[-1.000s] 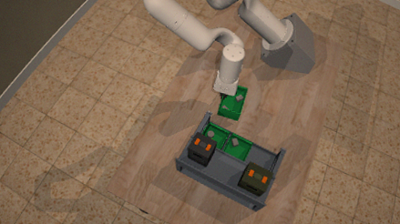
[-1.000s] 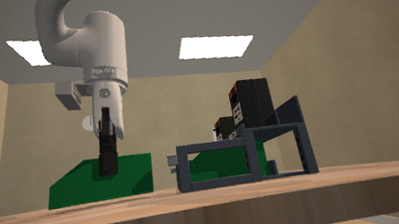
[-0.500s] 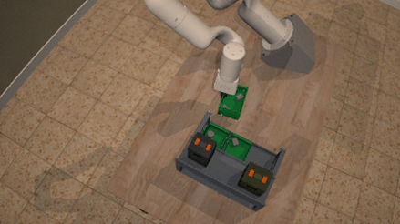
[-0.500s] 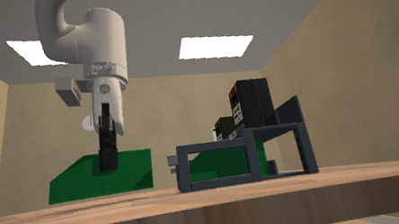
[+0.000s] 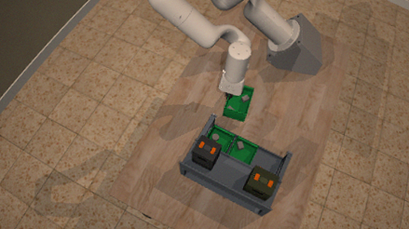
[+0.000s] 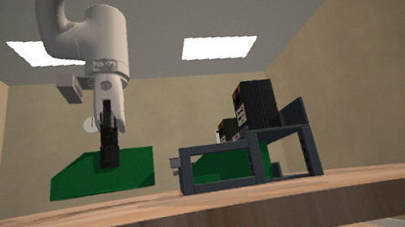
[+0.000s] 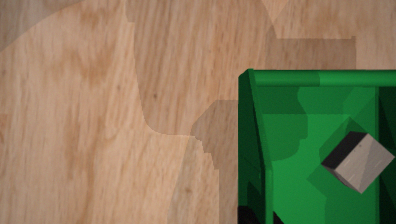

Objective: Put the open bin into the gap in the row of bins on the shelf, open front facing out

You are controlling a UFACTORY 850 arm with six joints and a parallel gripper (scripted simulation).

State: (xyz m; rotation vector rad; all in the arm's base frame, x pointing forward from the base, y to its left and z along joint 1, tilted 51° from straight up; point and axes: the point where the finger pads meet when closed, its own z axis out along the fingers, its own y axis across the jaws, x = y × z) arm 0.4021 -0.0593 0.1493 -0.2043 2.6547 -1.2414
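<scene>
Now: the green bin 5 cm to the left of my hand, 2 cm below it and 1 cm behind it. Also, from my hand: olive box 36 cm ahead, 24 cm to the left, 6 cm above; grey shelf 27 cm ahead, 13 cm to the left, 2 cm below; black box 32 cm ahead, 7 cm above, 1 cm to the left.
</scene>
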